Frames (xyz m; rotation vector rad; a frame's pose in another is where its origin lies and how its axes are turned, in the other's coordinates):
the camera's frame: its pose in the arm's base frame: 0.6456 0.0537 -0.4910 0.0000 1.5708 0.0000
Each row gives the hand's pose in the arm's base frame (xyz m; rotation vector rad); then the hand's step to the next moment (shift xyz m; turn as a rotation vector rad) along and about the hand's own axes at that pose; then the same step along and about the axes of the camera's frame.
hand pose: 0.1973 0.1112 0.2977 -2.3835 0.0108 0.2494
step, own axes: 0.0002 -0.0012 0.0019 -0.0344 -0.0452 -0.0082
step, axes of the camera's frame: 0.0006 0.0022 0.0000 -0.0426 0.0255 -0.0288
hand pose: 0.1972 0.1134 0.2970 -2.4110 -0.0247 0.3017
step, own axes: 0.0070 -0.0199 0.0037 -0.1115 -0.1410 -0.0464
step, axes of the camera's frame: -0.0088 0.0181 0.0072 -0.1490 0.0658 -0.0892
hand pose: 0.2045 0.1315 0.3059 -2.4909 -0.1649 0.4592
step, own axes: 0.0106 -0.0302 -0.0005 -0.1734 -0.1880 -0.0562
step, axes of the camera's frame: -0.0148 0.0267 0.0097 -0.2014 0.0853 -0.1440
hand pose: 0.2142 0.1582 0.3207 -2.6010 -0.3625 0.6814
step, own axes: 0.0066 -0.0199 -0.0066 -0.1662 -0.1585 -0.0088
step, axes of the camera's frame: -0.0117 0.0175 0.0062 -0.1474 0.0778 -0.1582
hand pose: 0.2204 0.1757 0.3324 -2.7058 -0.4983 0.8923
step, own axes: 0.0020 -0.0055 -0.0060 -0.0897 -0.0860 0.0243
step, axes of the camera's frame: -0.0055 0.0050 0.0038 -0.0570 0.0461 -0.1032
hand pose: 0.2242 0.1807 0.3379 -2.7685 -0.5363 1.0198
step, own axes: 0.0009 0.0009 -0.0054 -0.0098 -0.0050 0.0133
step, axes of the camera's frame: -0.0033 -0.0006 0.0044 0.0030 0.0011 -0.0170
